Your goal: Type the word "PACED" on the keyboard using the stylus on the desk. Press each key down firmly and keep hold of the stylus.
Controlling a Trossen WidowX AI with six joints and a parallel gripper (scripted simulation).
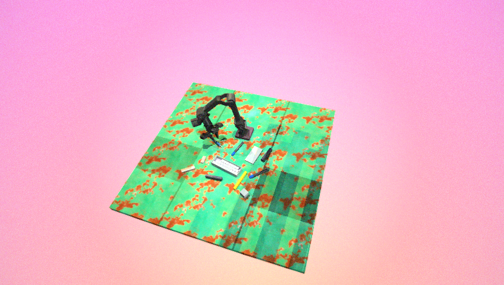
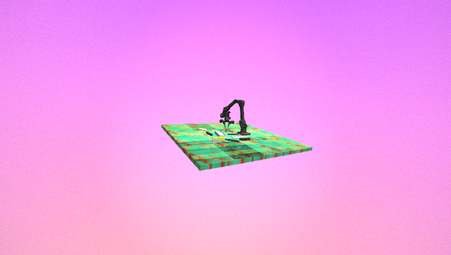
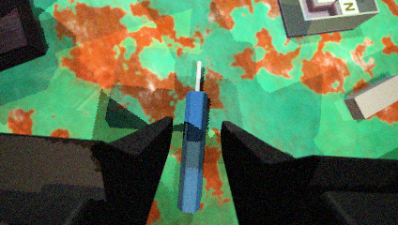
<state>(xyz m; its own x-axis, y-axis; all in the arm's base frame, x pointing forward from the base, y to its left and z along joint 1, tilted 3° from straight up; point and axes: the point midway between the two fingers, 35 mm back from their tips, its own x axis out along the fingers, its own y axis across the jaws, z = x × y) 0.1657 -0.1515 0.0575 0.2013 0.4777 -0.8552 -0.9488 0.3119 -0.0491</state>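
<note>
My gripper tip is 3 cm above the blue stylus and 1 cm to the right of it. From my gripper tip the other things lie so: yellow pencil: 31 cm to the left, 21 cm ahead, 3 cm below; grey cube: 38 cm to the left, 28 cm ahead, 3 cm below; pale stick: 29 cm ahead, 7 cm to the right, 3 cm below.
</note>
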